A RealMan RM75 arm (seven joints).
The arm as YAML. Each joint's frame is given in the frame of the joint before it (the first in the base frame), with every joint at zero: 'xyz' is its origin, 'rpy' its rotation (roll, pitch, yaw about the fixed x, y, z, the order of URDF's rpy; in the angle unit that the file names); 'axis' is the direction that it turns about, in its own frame. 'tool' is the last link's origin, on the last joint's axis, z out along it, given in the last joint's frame.
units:
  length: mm
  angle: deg
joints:
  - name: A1
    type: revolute
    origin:
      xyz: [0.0, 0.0, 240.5]
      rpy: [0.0, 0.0, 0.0]
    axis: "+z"
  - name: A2
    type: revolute
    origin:
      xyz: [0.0, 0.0, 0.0]
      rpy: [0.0, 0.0, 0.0]
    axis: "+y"
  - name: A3
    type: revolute
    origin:
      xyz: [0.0, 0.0, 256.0]
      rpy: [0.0, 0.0, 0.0]
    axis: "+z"
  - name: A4
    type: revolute
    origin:
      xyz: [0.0, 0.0, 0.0]
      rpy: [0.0, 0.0, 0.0]
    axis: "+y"
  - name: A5
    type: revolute
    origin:
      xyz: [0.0, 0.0, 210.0]
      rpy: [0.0, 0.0, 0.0]
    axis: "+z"
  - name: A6
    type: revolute
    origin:
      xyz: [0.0, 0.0, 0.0]
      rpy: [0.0, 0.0, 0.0]
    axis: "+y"
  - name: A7
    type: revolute
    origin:
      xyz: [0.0, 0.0, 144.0]
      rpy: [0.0, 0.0, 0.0]
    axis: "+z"
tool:
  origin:
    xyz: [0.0, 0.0, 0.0]
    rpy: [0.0, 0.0, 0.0]
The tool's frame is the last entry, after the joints.
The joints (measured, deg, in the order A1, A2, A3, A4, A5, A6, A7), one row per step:
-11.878, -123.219, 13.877, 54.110, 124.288, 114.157, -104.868
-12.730, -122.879, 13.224, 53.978, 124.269, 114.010, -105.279
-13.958, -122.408, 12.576, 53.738, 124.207, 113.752, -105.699
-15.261, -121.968, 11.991, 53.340, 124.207, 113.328, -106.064
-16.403, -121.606, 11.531, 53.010, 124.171, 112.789, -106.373
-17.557, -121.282, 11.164, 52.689, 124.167, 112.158, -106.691
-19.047, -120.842, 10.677, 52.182, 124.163, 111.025, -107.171
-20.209, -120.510, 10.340, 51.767, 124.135, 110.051, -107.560
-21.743, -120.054, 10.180, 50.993, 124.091, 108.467, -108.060
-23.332, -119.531, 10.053, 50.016, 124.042, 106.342, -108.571
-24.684, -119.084, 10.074, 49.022, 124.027, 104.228, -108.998
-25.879, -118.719, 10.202, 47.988, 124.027, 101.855, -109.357
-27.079, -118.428, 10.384, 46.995, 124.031, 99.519, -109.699
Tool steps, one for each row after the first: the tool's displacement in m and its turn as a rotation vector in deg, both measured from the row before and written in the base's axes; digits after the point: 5 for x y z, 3 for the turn. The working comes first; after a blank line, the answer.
Tool pose at each row, in the base's axes (x y z in m, rotation vector in deg; the steps are taken from these numbers as rounded here):
-0.33274, 0.19704, 0.06126, -133.458, -83.661, -54.527
-0.33193, 0.20198, 0.06429, -133.174, -83.210, -54.848
-0.33019, 0.20936, 0.06793, -133.118, -82.362, -55.218
-0.32817, 0.21728, 0.07076, -133.088, -81.574, -55.609
-0.32635, 0.22458, 0.07315, -132.958, -80.844, -55.887
-0.32430, 0.23208, 0.07514, -132.861, -80.164, -56.086
-0.32205, 0.24226, 0.07771, -132.384, -79.458, -56.280
-0.32014, 0.25037, 0.07960, -131.953, -78.937, -56.445
-0.31750, 0.26162, 0.08115, -131.414, -78.432, -56.547
-0.31537, 0.27405, 0.08271, -130.435, -78.049, -56.505
-0.31368, 0.28504, 0.08341, -129.465, -77.897, -56.352
-0.31269, 0.29545, 0.08331, -128.270, -77.937, -56.026
-0.31115, 0.30569, 0.08274, -127.188, -77.968, -55.715

0.00081, 0.00494, 0.00303, 0.489, -0.041, -0.069
0.00174, 0.00738, 0.00364, 0.574, 0.013, -0.369
0.00202, 0.00792, 0.00283, 0.521, -0.026, -0.367
0.00182, 0.00730, 0.00239, 0.543, 0.046, -0.267
0.00205, 0.00750, 0.00199, 0.483, 0.081, -0.253
0.00225, 0.01018, 0.00257, 0.756, 0.137, -0.044
0.00191, 0.00811, 0.00189, 0.613, 0.094, 0.008
0.00264, 0.01125, 0.00155, 0.673, 0.144, 0.088
0.00213, 0.01243, 0.00156, 0.891, 0.254, 0.423
0.00169, 0.01099, 0.00070, 0.741, 0.256, 0.537
0.00099, 0.01041, -0.00010, 0.766, 0.337, 0.787
0.00154, 0.01024, -0.00057, 0.693, 0.316, 0.717

